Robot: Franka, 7 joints.
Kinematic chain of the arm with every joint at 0, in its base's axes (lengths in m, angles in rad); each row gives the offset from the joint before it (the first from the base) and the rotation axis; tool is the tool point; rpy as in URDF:
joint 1: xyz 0 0 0.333 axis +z
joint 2: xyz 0 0 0 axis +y
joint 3: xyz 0 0 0.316 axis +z
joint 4: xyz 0.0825 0 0 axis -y
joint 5: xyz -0.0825 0 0.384 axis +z
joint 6: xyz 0 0 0 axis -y
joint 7: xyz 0.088 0 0 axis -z
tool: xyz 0 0 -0.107 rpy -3.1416 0 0
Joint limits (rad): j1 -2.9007..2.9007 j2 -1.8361..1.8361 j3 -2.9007..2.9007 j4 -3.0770..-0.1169 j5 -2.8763..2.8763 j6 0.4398..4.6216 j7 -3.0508..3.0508
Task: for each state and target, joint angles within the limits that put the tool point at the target. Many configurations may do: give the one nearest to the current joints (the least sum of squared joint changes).
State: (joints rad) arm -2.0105 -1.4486 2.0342 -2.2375 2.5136 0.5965 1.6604
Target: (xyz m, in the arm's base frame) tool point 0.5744 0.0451 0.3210
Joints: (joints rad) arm -2.1075 -1.2202 1.6940 -2.1092 2.6193 0.6151 1.6604
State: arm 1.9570 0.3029 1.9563 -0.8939 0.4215 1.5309 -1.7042
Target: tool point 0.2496 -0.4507 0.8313
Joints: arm 2.5464 -0.0686 2.5134 -1.0289 0.5208 1.3825 -1.7042
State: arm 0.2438 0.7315 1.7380 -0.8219 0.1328 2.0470 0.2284
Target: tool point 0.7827 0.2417 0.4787
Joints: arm -0.1579 1.3153 1.4355 -0.6488 0.0959 2.1119 0.2284
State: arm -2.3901 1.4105 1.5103 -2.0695 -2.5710 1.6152 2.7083
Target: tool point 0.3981 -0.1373 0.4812
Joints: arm -2.1000 1.4036 2.0388 -2.6841 -2.6103 1.7824 2.7083
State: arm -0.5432 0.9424 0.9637 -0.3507 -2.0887 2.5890 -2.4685
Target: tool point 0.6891 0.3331 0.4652
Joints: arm -0.2241 0.9918 1.0462 -1.1319 -2.1875 2.9316 -2.4685
